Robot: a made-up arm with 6 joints. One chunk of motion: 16 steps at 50 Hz.
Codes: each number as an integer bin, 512 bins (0 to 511) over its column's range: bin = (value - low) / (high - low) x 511, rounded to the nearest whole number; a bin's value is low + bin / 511 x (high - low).
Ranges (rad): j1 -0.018..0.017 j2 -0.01..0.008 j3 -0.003..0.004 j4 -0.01..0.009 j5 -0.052..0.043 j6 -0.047..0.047
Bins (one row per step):
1: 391 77 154 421 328 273
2: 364 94 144 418 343 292
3: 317 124 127 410 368 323
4: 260 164 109 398 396 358
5: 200 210 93 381 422 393
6: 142 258 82 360 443 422
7: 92 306 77 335 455 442
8: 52 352 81 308 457 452
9: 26 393 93 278 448 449
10: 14 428 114 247 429 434
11: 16 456 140 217 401 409
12: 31 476 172 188 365 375
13: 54 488 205 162 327 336
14: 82 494 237 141 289 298
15: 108 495 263 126 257 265
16: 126 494 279 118 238 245
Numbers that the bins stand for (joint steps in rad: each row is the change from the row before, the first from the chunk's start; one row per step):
1: 0.00878 -0.00729 -0.00089 0.00565 0.00898 0.00322
2: 0.00693 -0.00669 -0.00103 0.00554 0.01177 0.00671
3: 0.00371 -0.00563 -0.00126 0.00524 0.01641 0.01242
4: -0.00019 -0.00422 -0.00151 0.00480 0.02162 0.01886
5: -0.00430 -0.00260 -0.00173 0.00417 0.02645 0.02529
6: -0.00827 -0.00091 -0.00188 0.00339 0.03036 0.03063
7: -0.01170 0.00078 -0.00195 0.00246 0.03259 0.03431
8: -0.01444 0.00240 -0.00189 0.00145 0.03296 0.03615
9: -0.01622 0.00384 -0.00173 0.00034 0.03129 0.03559
10: -0.01704 0.00508 -0.00144 -0.00082 0.02776 0.03284
11: -0.01690 0.00606 -0.00108 -0.00193 0.02255 0.02824
12: -0.01588 0.00677 -0.00064 -0.00301 0.01586 0.02198
13: -0.01430 0.00719 -0.00019 -0.00398 0.00879 0.01481
14: -0.01238 0.00740 0.00025 -0.00476 0.00173 0.00782
15: -0.01060 0.00744 0.00060 -0.00532 -0.00422 0.00175
16: -0.00937 0.00740 0.00082 -0.00561 -0.00775 -0.00193

